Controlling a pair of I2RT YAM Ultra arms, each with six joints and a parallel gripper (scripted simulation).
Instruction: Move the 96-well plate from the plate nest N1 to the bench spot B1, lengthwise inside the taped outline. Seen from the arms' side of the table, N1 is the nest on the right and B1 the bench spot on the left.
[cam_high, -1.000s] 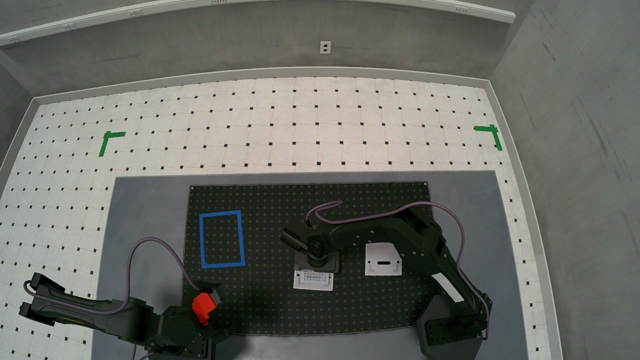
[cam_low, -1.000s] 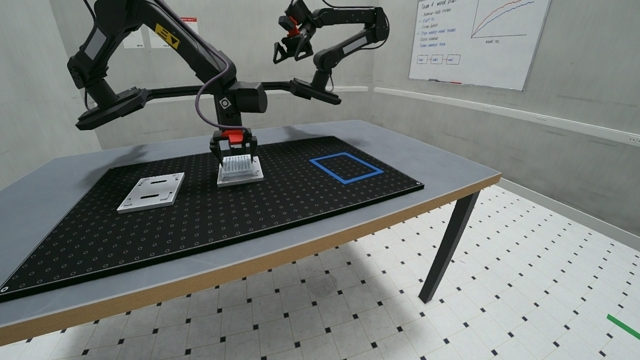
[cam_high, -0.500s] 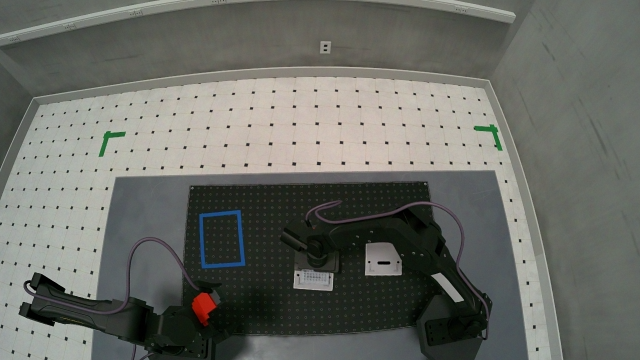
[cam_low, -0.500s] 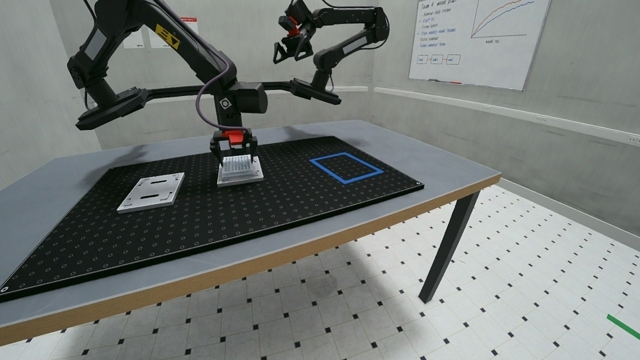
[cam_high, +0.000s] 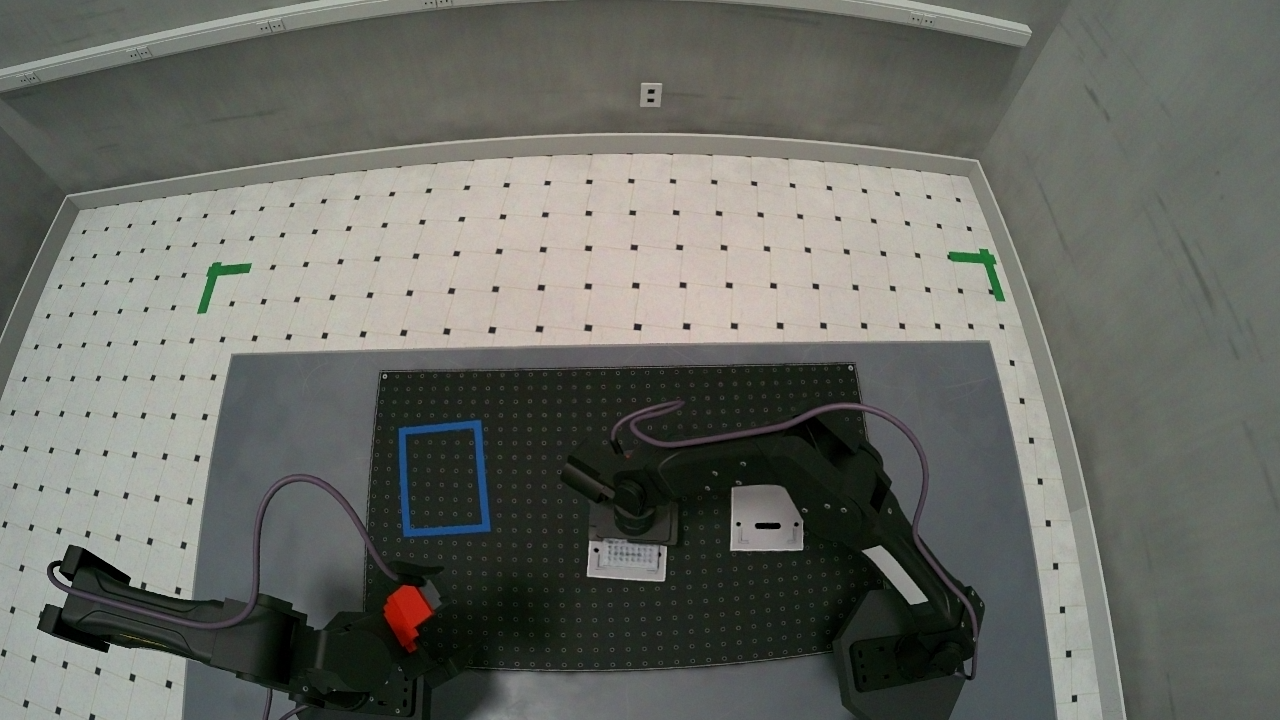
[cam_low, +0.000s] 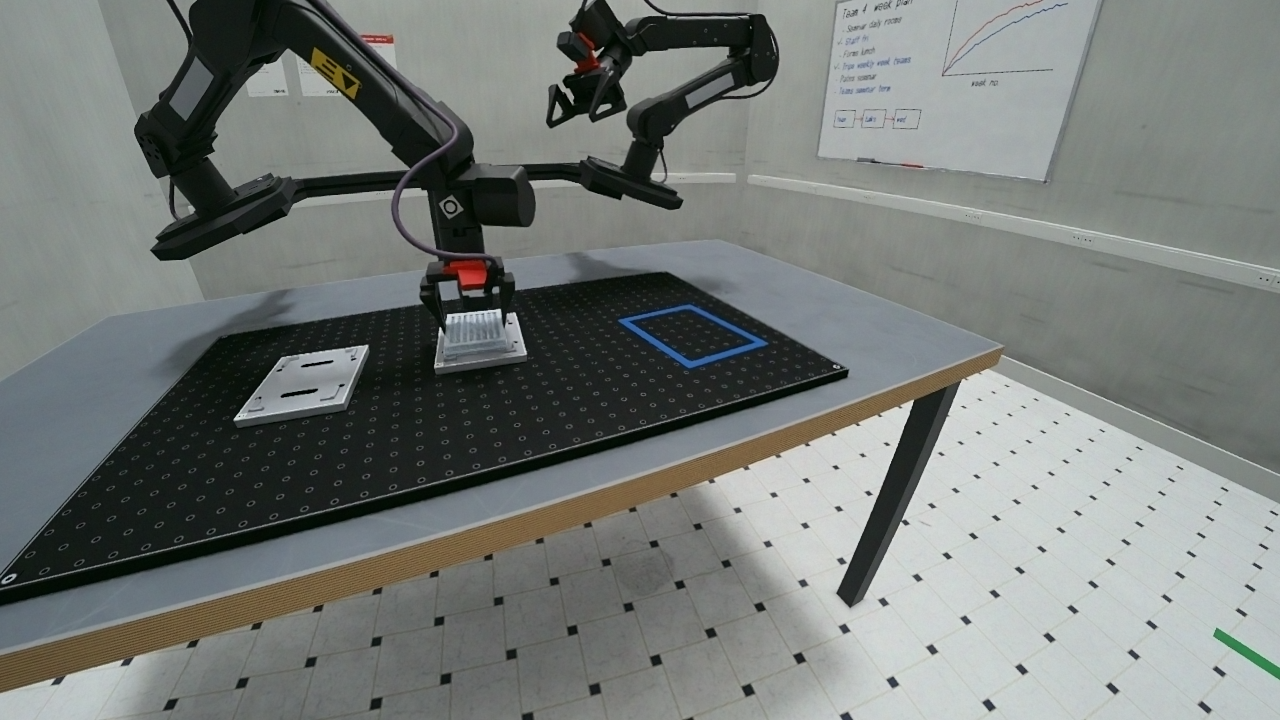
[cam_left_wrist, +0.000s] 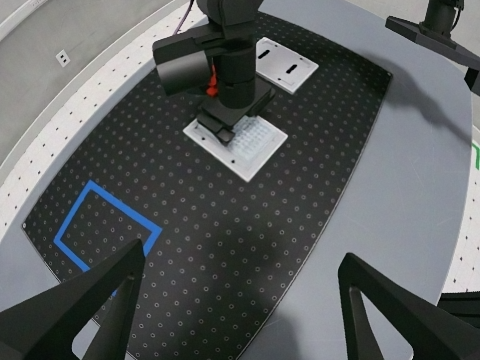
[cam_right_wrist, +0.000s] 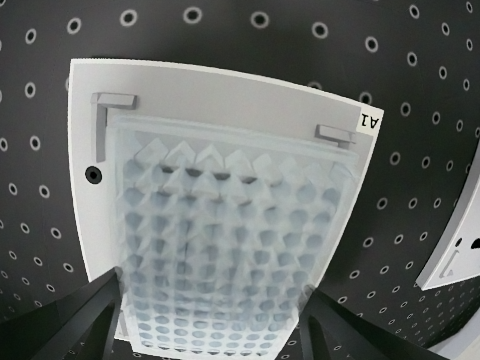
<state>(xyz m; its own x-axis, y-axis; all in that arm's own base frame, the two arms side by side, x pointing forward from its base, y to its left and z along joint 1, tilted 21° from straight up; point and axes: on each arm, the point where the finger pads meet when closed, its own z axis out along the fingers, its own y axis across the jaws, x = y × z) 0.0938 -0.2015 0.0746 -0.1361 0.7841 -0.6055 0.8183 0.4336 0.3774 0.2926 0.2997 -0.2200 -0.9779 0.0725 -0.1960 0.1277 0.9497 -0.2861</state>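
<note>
Right now my right hand is 1 cm above the clear 96-well plate. Round my right hand: white plate nest 1 cm ahead, 2 cm below.
</note>
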